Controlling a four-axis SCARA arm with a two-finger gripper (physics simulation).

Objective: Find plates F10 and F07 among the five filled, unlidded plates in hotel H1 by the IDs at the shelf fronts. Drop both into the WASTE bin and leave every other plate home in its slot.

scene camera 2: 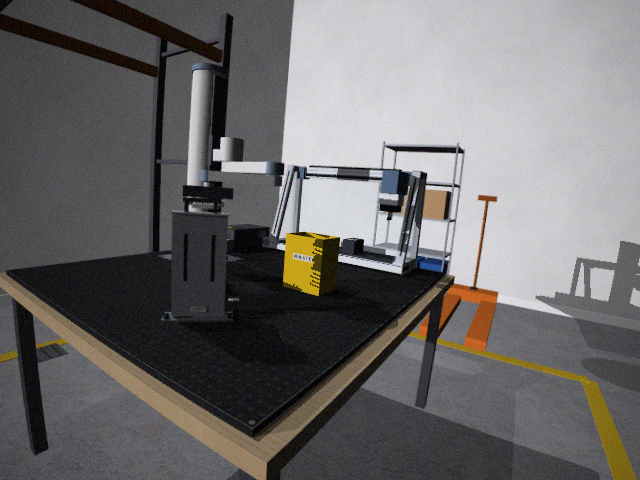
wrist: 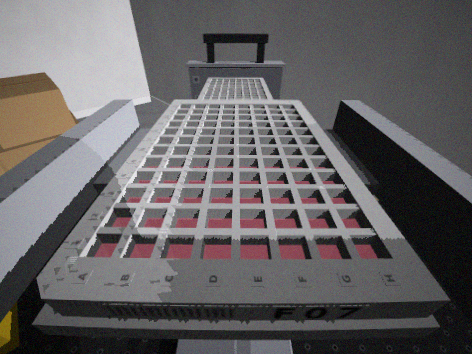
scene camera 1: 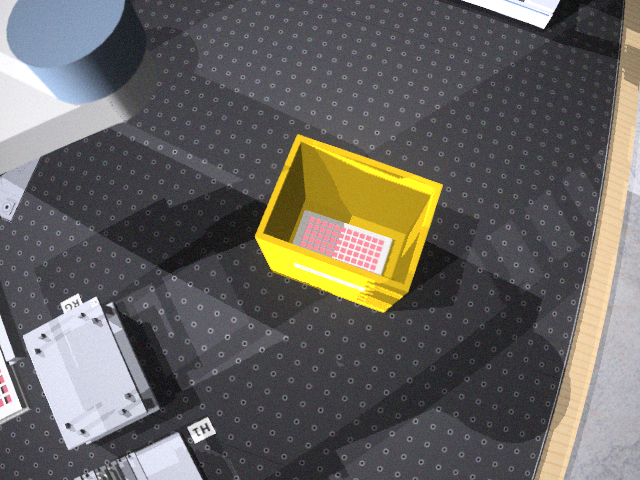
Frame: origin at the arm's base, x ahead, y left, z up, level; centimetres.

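Seen in the pictures: gripper, fingertip midpoint: (wrist: 236,119).
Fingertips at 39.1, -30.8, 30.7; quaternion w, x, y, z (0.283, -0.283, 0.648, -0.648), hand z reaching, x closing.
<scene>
A point is followed by its place in that frame, as x, y, z.
My gripper (wrist: 236,119) @[39.0, -30.8, 30.7] is shut on plate F07 (wrist: 220,280) @[33.3, -25.1, 30.6] (scene camera 1: 6,395) @[42.8, -30.1, 30.4], a pale, unlidded plate with pink wells. It holds the plate level between its fingers, ID side toward the wrist camera; the plate's corner shows at scene camera 1's left edge. The yellow WASTE bin (scene camera 1: 310,276) @[62.2, -8.5, 9.4] (scene camera 2: 297,276) @[62.9, -8.5, 6.4] (wrist: 6,325) @[58.4, -8.4, 3.8] stands upright, with a pink-welled plate (scene camera 1: 361,248) @[66.9, -1.7, 3.2] flat on its floor, its ID hidden. Hotel H1 (scene camera 2: 199,294) @[59.2, -49.1, 7.8] (wrist: 235,72) @[56.9, -47.2, 28.5] is a grey tower with a black handle, beyond the held plate in the wrist view. Another plate (wrist: 235,89) @[51.6, -42.3, 27.9] shows there, ID hidden.
The RG stand (scene camera 1: 85,372) @[38.9, -29.7, 7.3] with short pegs is near the H1 label (scene camera 1: 201,429) @[54.7, -31.7, 1.3]. The arm's blue-capped joint (scene camera 1: 67,31) @[46.2, -5.2, 46.9] is left of the bin. A gantry frame (scene camera 2: 341,173) @[39.4, 62.3, 48.2] and a black block (scene camera 2: 353,245) @[55.9, 51.6, 10.9] stand behind the bin; a dark box (scene camera 2: 248,237) @[-3.4, 36.3, 7.8] is behind the hotel.
</scene>
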